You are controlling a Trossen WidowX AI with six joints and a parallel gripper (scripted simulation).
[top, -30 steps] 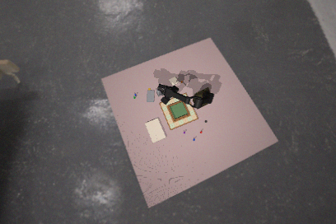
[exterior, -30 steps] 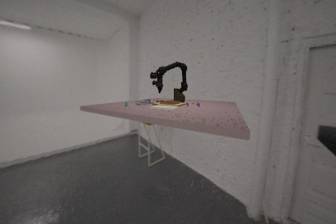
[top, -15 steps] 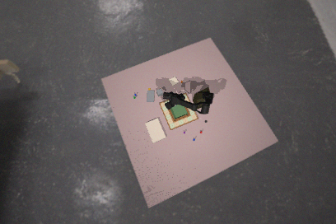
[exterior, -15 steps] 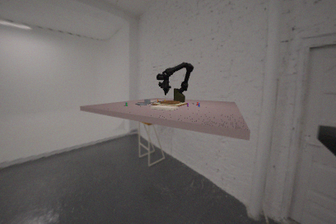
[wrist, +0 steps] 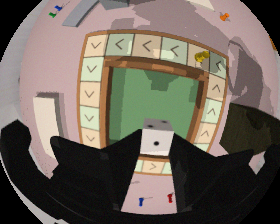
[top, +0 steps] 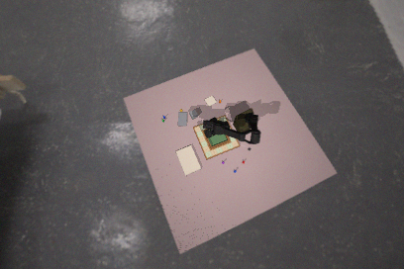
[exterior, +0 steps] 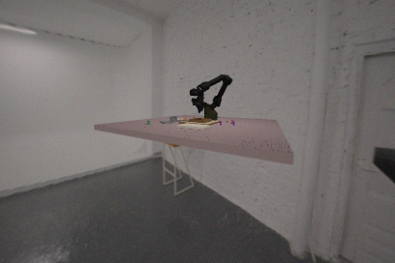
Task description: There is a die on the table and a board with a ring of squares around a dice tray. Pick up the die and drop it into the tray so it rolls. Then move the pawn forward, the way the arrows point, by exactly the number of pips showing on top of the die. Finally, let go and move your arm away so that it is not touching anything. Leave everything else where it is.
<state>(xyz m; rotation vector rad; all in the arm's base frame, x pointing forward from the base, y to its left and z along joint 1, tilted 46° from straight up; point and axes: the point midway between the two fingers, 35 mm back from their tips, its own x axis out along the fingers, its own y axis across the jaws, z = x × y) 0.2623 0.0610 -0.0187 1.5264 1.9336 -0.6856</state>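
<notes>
My gripper tip is 110 mm to the left of the yellow pawn, 60 mm past it and 60 mm above it. The rest, counted from my gripper tip: green tray (80 mm below); then grey die (right at my gripper tip); then small white card (310 mm to the right, 80 mm below, 60 mm behind).
</notes>
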